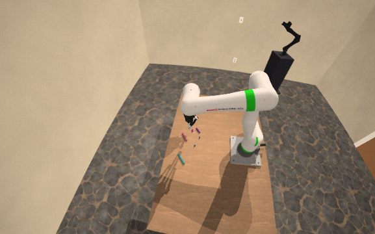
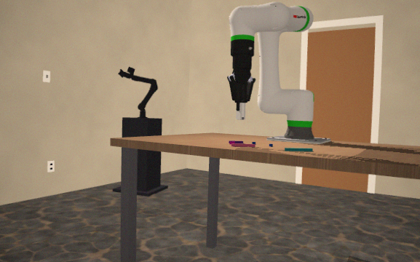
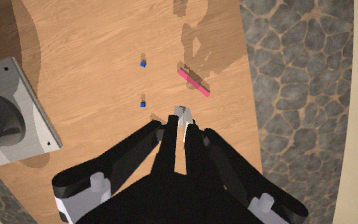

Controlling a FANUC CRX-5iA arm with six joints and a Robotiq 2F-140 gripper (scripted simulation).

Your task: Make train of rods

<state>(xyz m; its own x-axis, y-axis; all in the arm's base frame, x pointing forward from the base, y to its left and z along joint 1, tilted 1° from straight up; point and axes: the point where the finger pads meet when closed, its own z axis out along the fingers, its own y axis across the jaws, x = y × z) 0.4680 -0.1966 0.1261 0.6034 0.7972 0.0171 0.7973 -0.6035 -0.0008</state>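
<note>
Right now the purple rod is 8 cm behind my hand, 4 cm to the right of it and 13 cm below it. From my hand the other things lie so: grey rod (3 cm below); pink rod (5 cm ahead, 3 cm to the left, 13 cm below); magenta rod (3 cm behind, 4 cm to the right, 13 cm below).
</note>
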